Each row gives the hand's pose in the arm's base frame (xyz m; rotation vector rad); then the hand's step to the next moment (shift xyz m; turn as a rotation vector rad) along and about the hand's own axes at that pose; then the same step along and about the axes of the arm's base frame.
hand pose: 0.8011 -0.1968 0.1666 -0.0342 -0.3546 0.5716
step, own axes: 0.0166 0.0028 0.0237 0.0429 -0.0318 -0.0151
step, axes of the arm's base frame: 0.0035 0.0097 0.0272 0.0553 -0.0028 0.0036
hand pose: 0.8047 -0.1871 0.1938 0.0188 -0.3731 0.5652
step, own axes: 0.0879 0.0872 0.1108 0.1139 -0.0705 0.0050
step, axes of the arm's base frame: -0.0151 0.1063 0.1268 0.1242 -0.0011 0.0505
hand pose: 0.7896 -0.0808 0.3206 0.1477 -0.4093 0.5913
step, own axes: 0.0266 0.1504 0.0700 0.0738 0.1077 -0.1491
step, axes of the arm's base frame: -0.0887 0.1198 0.0776 0.0438 0.1636 -0.1029
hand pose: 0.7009 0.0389 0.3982 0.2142 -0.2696 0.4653
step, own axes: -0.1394 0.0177 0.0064 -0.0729 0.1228 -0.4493
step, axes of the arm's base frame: -0.1294 -0.0436 -0.0337 -0.0274 0.1955 -0.4281
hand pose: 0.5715 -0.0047 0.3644 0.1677 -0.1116 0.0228
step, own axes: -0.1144 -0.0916 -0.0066 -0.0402 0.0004 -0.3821
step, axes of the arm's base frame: -0.1100 -0.0907 -0.0345 0.0017 0.0640 -0.3788
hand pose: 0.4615 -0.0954 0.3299 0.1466 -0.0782 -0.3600
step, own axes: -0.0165 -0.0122 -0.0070 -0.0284 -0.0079 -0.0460
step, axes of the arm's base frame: -0.0189 -0.0045 -0.0096 -0.0245 0.0087 -0.0480
